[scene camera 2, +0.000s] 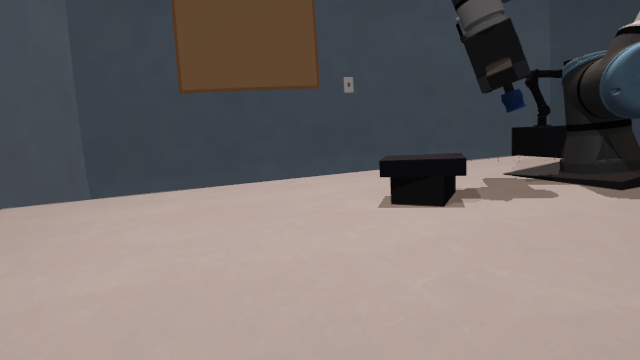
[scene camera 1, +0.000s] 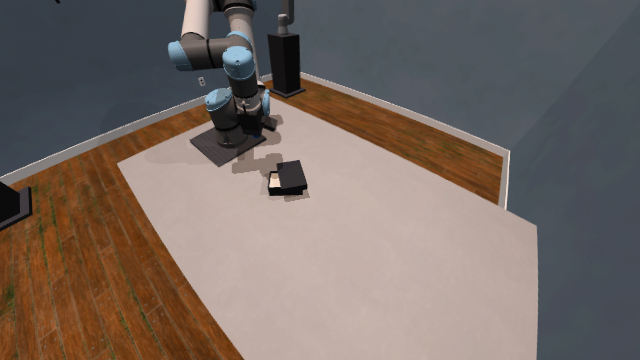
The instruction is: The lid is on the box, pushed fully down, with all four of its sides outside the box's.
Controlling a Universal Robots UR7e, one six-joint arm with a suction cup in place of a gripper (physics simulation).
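Pixels of known places: hand, its tool point: (scene camera 2: 516,109); arm's base, origin of its link: (scene camera 2: 600,168) (scene camera 1: 232,137).
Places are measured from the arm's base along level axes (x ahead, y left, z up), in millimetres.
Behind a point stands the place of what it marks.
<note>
The black lid (scene camera 1: 292,174) {y -16, x 442, z 56 mm} (scene camera 2: 423,167) {y 24, x 458, z 44 mm} rests on top of the black box (scene camera 1: 286,191) (scene camera 2: 418,190). In the scene camera 1 view it is shifted to the right and turned slightly against the box, and the box's pale inside shows in a strip at the left. In the scene camera 2 view the lid sits high, with much of the box's wall showing below it, and it overhangs on both sides. My gripper, a blue suction cup (scene camera 1: 256,135) {y -4, x 238, z 129 mm} (scene camera 2: 513,101), is off, tilted and empty. It is up near the arm's base, away from the lid and touching nothing.
The arm's base stands on a dark ribbed plate (scene camera 1: 216,157) {y -128, x 63, z -11 mm} (scene camera 2: 620,183) {y 112, x 119, z -6 mm} behind the box on the pale table top (scene camera 1: 350,260) {y -106, x 771, z -18 mm} (scene camera 2: 250,260) {y 136, x 737, z -18 mm}. A black pedestal (scene camera 1: 285,62) stands beyond the table's far edge. A brown board (scene camera 2: 245,45) hangs on the wall.
</note>
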